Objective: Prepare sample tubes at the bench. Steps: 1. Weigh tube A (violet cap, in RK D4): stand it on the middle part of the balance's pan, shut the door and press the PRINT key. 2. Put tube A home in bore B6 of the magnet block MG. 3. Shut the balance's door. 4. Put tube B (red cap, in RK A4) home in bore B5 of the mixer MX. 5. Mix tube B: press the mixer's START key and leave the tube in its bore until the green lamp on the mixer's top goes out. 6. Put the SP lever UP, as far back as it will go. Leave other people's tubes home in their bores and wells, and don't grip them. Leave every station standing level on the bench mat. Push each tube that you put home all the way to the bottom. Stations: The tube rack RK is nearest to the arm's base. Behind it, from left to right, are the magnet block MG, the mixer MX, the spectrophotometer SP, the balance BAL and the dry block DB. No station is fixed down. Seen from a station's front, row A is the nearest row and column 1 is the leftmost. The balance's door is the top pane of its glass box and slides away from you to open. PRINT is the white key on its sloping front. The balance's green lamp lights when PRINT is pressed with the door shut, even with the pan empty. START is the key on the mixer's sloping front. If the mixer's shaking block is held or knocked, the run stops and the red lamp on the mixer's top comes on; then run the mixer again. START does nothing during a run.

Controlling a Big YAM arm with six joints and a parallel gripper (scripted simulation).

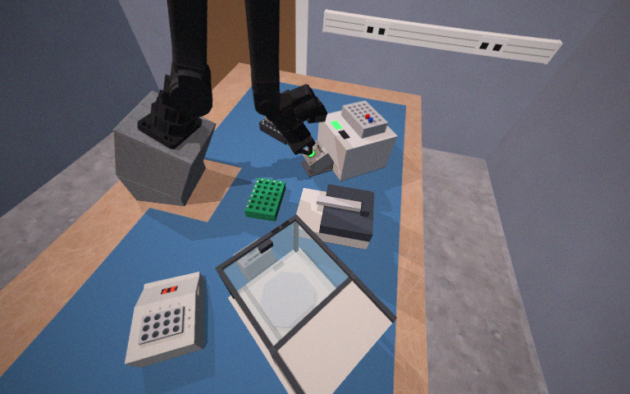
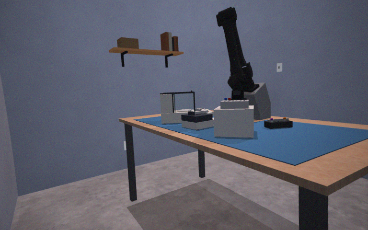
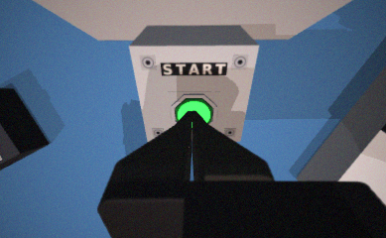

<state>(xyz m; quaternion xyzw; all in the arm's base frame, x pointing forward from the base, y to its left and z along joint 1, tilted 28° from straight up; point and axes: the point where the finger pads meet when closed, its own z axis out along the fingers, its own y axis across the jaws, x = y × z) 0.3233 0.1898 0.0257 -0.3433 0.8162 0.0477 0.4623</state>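
Now: the green start key 10 mm ahead of my hand and 10 mm below it. The rest, counted from my hand: blue-capped tube 160 mm ahead, 90 mm to the left, 80 mm above; green rack RK 70 mm behind, 180 mm to the right, 60 mm below; grey shaking block 130 mm ahead, 130 mm to the left, 80 mm above.
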